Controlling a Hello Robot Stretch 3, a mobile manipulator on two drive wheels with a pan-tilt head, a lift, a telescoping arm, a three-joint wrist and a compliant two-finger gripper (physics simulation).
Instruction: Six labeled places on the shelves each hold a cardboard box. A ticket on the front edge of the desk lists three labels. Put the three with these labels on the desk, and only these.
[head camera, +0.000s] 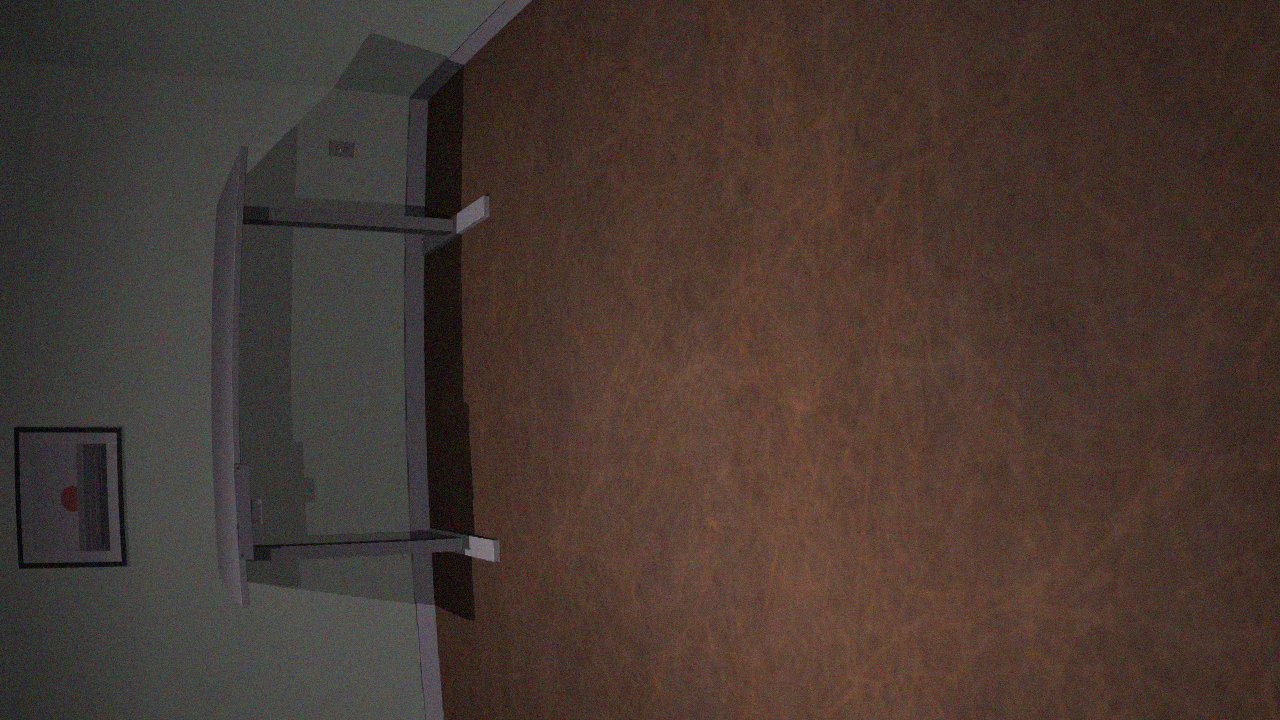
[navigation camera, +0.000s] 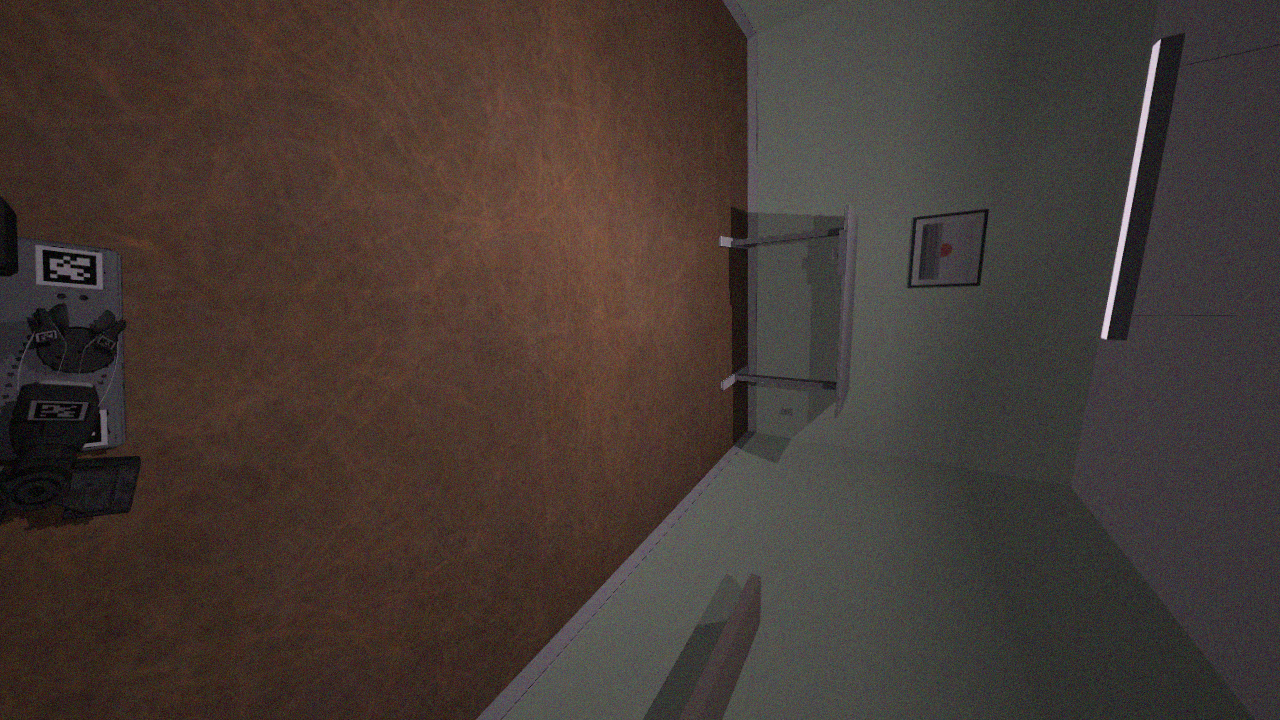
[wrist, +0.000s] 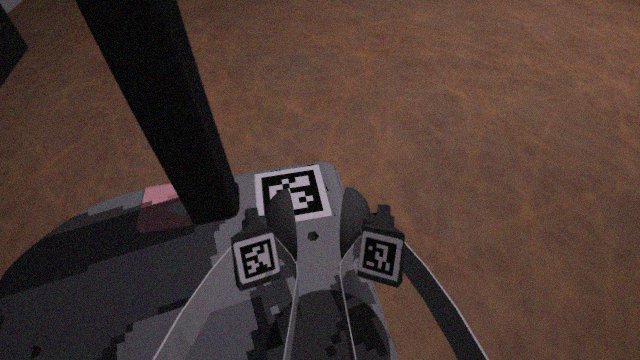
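Where they show: gripper, between the fingertips: (navigation camera: 85, 309) (wrist: 318, 213); robot's base, origin of its link: (navigation camera: 77, 345).
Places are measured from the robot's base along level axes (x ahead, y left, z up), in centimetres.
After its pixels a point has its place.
The head and navigation pictures lie on their side. A desk (head camera: 225, 358) {x 325.4, y 26.3, z 95.0 cm} (navigation camera: 848, 304) {x 332.2, y 40.9, z 95.0 cm} with a pale top and two legs stands by the far green wall. A small pale panel (head camera: 244, 510) {x 294.0, y 72.0, z 92.2 cm} sits under its front edge near one end; no writing on it can be read. No cardboard box shows on the desk, but its top is seen nearly edge-on. My gripper (navigation camera: 76, 324) {x 1.2, y 6.6, z 21.3 cm} (wrist: 318, 213) {x 1.2, y 6.6, z 21.3 cm} is partly open and empty, held over my own base, far from the desk. The labeled places and their boxes do not show.
A long plank (navigation camera: 729, 640) {x 140.0, y -109.9, z 79.8 cm}, perhaps a wall shelf, juts from the side wall. A framed picture (head camera: 69, 497) {x 372.3, y 85.4, z 155.6 cm} (navigation camera: 948, 248) {x 371.9, y 87.1, z 156.9 cm} hangs above the desk. A black mast (wrist: 165, 110) {x -6.6, y 11.6, z 26.6 cm} rises from my base beside the gripper. Brown floor (head camera: 805, 358) {x 147.0, y 9.4, z 0.0 cm} (navigation camera: 402, 268) {x 55.8, y 24.2, z 0.0 cm} lies between me and the desk.
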